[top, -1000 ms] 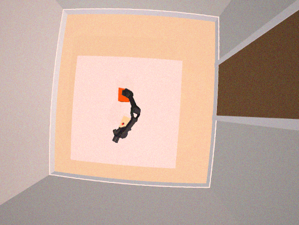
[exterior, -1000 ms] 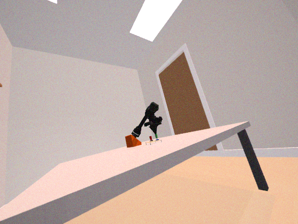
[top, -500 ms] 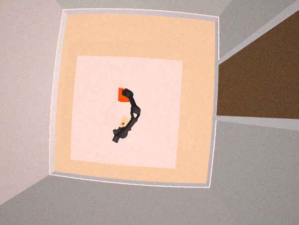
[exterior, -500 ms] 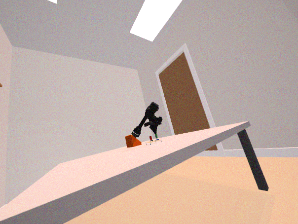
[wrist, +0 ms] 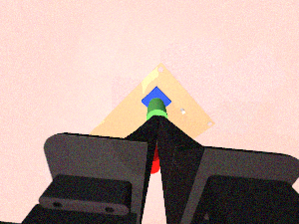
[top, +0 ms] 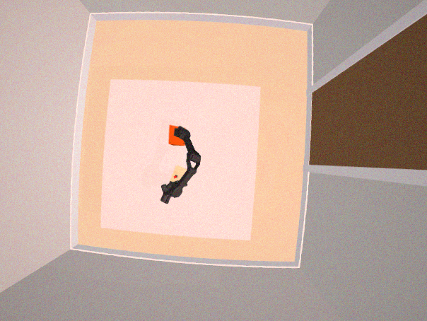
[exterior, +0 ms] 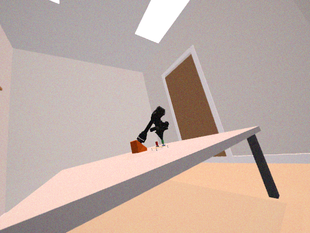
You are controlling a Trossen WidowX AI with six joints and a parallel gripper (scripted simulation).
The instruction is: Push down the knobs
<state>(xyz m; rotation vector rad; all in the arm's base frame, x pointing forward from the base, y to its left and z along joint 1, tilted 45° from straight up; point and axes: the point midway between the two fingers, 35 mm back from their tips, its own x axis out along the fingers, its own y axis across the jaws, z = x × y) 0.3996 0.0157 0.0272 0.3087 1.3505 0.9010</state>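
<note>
The green knob is 2 cm below my gripper tip. From my gripper tip the other things lie so: red knob 5 cm behind, 2 cm to the right, 2 cm below.
</note>
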